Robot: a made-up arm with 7 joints. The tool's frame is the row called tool.
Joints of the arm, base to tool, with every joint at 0 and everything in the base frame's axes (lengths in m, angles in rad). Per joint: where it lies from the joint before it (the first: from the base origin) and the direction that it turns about. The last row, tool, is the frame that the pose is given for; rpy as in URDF.
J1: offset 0 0 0.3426 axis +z
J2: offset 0 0 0 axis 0 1 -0.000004
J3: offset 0 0 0.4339 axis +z
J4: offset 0.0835 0 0 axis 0 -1 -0.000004
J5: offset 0.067 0 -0.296 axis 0 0.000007 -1
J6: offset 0 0 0 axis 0 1 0.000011
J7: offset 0.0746 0 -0.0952 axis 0 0.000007 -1
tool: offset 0 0 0 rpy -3.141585 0 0
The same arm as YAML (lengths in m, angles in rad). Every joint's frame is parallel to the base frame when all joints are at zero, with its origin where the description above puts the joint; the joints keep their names.
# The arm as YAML. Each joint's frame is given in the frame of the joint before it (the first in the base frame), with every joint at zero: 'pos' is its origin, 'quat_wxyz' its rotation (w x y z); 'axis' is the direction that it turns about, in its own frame. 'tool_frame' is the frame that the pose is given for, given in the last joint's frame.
length_unit: m
angle_unit: rad
joints:
  - joint: J1
    pos: [0.0, 0.0, 0.3426]
    quat_wxyz: [1.0, 0.0, 0.0, 0.0]
    axis: [0.0, 0.0, 1.0]
  - joint: J2
    pos: [0.0, 0.0, 0.0]
    quat_wxyz: [1.0, 0.0, 0.0, 0.0]
    axis: [0.0, 1.0, 0.0]
  - joint: J3
    pos: [0.0, 0.0, 0.4339]
    quat_wxyz: [1.0, 0.0, 0.0, 0.0]
    axis: [0.0, 0.0, 1.0]
  - joint: J4
    pos: [0.0835, 0.0, 0.0]
    quat_wxyz: [1.0, 0.0, 0.0, 0.0]
    axis: [0.0, -1.0, 0.0]
  - joint: J5
    pos: [0.067, 0.0, -0.296]
    quat_wxyz: [1.0, 0.0, 0.0, 0.0]
    axis: [0.0, 0.0, -1.0]
  - joint: J6
    pos: [0.0, 0.0, 0.0]
    quat_wxyz: [1.0, 0.0, 0.0, 0.0]
    axis: [0.0, 1.0, 0.0]
  - joint: J7
    pos: [0.0746, 0.0, -0.0952]
    quat_wxyz: [1.0, 0.0, 0.0, 0.0]
    axis: [0.0, 0.0, -1.0]
tool_frame:
  pos: [0.0, 0.0, 0.0]
  quat_wxyz: [0.000004, -1.000003, 0.0, 0.0]

